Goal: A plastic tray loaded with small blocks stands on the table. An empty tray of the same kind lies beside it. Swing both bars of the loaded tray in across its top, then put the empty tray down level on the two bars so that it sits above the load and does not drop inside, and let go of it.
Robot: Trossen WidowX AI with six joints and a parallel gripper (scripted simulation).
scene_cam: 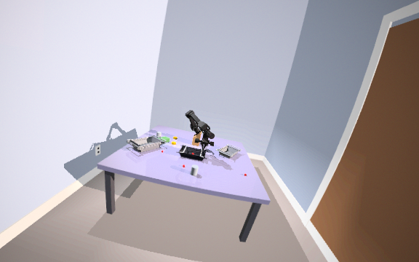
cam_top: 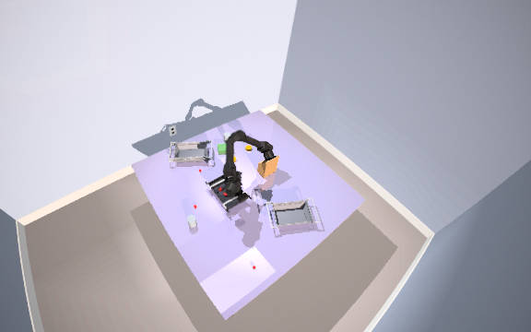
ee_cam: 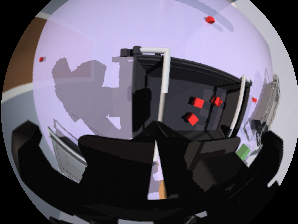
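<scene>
Now: gripper tip 270 mm past the grey tray, 280 mm to the right of it and 40 mm above it. Round my gripper tip: green block: 190 mm behind, 480 mm to the right, 70 mm below.
</scene>
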